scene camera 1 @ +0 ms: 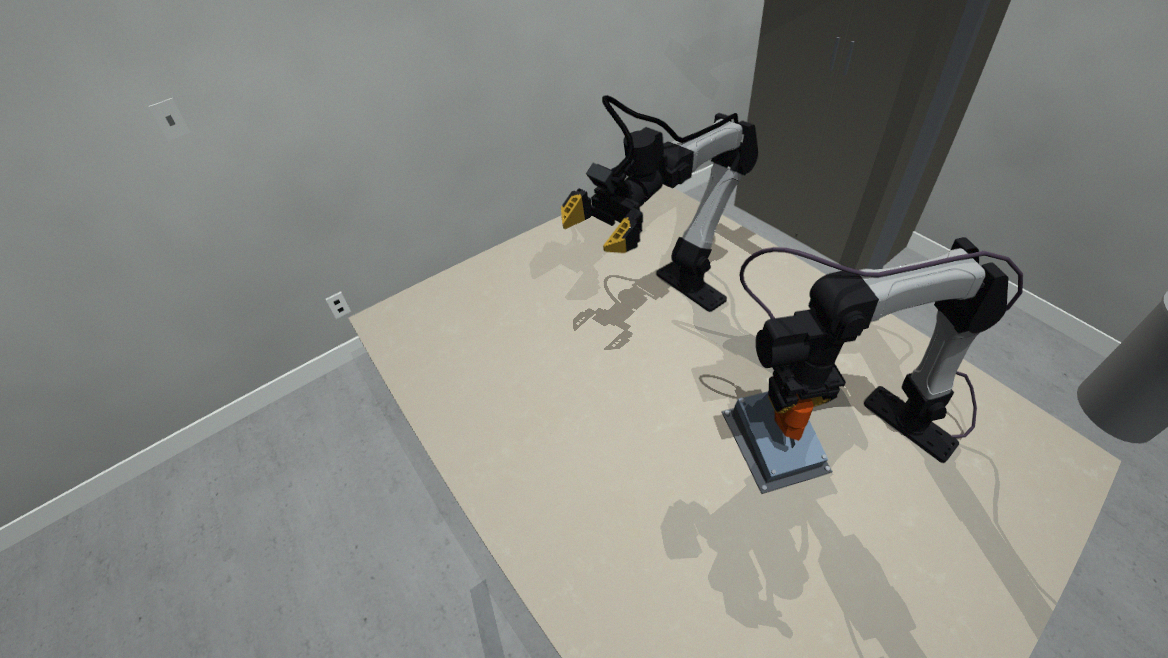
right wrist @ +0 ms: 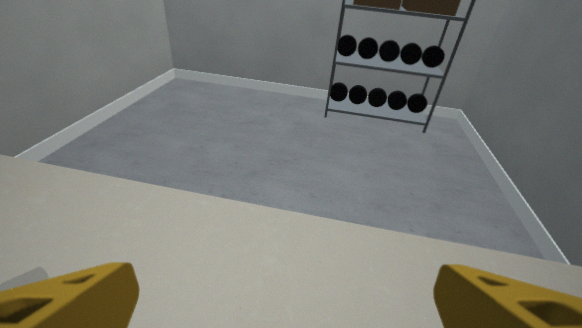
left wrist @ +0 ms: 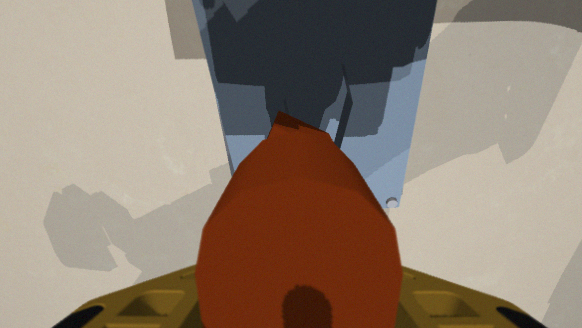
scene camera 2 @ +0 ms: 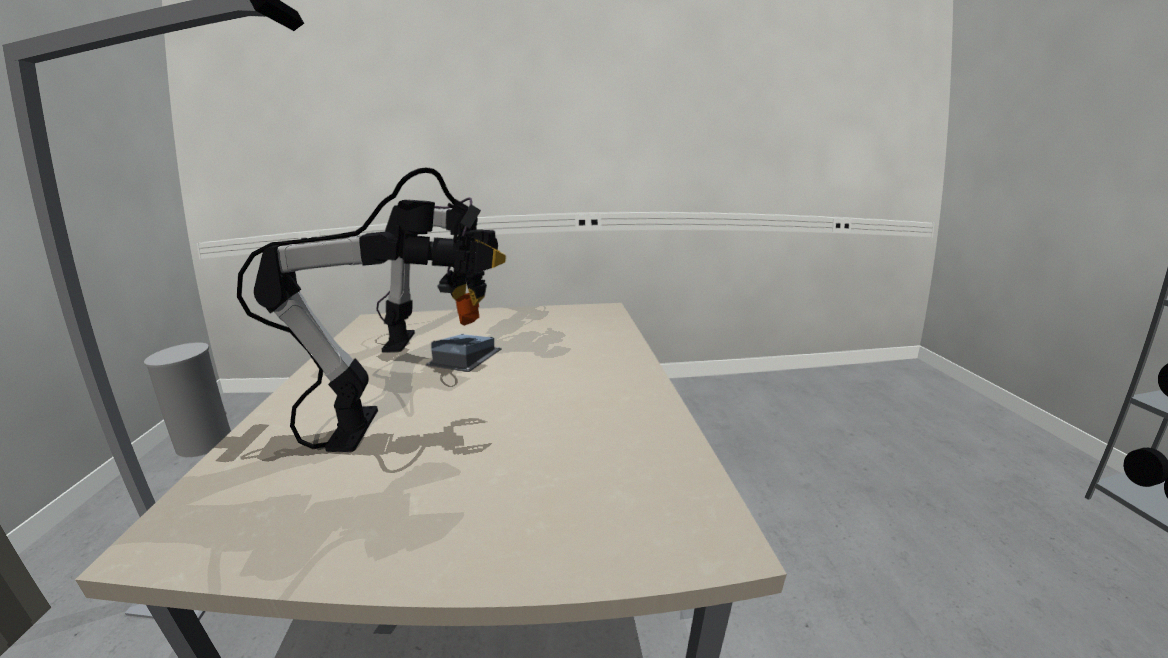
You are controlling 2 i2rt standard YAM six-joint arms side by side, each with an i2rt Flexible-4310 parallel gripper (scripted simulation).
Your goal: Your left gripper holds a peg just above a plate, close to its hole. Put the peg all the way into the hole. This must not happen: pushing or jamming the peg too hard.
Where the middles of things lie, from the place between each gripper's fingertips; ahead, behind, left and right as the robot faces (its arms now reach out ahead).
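Labels:
Position of my left hand relative to the blue-grey plate (scene camera 1: 757,414): 1 cm to the left of it, 2 cm beyond it, 13 cm above it. The orange peg (scene camera 1: 792,423) is 2 cm below my left hand.
Measured from my right hand (scene camera 1: 583,237), the blue-grey plate is 41 cm to the left, 12 cm behind and 33 cm below, while the orange peg is 42 cm to the left, 10 cm behind and 22 cm below.

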